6 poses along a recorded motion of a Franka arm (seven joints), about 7 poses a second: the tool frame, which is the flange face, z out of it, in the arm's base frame.
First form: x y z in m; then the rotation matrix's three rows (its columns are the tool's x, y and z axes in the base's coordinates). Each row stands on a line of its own.
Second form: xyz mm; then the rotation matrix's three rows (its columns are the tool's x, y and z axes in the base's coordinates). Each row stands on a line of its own. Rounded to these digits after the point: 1 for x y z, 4 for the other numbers.
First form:
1:
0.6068 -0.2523 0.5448
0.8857 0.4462 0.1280
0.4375 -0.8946 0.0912
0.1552 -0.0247 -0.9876
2:
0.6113 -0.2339 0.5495
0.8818 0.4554 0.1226
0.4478 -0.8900 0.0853
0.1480 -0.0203 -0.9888
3:
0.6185 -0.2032 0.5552
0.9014 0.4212 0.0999
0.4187 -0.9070 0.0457
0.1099 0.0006 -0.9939
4:
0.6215 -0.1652 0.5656
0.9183 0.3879 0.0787
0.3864 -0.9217 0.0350
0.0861 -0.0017 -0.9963
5:
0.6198 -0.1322 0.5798
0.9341 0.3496 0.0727
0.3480 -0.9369 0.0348
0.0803 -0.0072 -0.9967
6:
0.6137 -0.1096 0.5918
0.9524 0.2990 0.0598
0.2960 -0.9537 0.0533
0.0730 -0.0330 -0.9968
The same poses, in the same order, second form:
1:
606.8 -252.3 544.8
0.8857 0.4462 0.1280
0.4375 -0.8946 0.0912
0.1552 -0.0247 -0.9876

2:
611.3 -233.9 549.5
0.8818 0.4554 0.1226
0.4478 -0.8900 0.0853
0.1480 -0.0203 -0.9888

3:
618.5 -203.2 555.2
0.9014 0.4212 0.0999
0.4187 -0.9070 0.0457
0.1099 0.0006 -0.9939

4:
621.5 -165.2 565.6
0.9183 0.3879 0.0787
0.3864 -0.9217 0.0350
0.0861 -0.0017 -0.9963

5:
619.8 -132.2 579.8
0.9341 0.3496 0.0727
0.3480 -0.9369 0.0348
0.0803 -0.0072 -0.9967

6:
613.7 -109.6 591.8
0.9524 0.2990 0.0598
0.2960 -0.9537 0.0533
0.0730 -0.0330 -0.9968

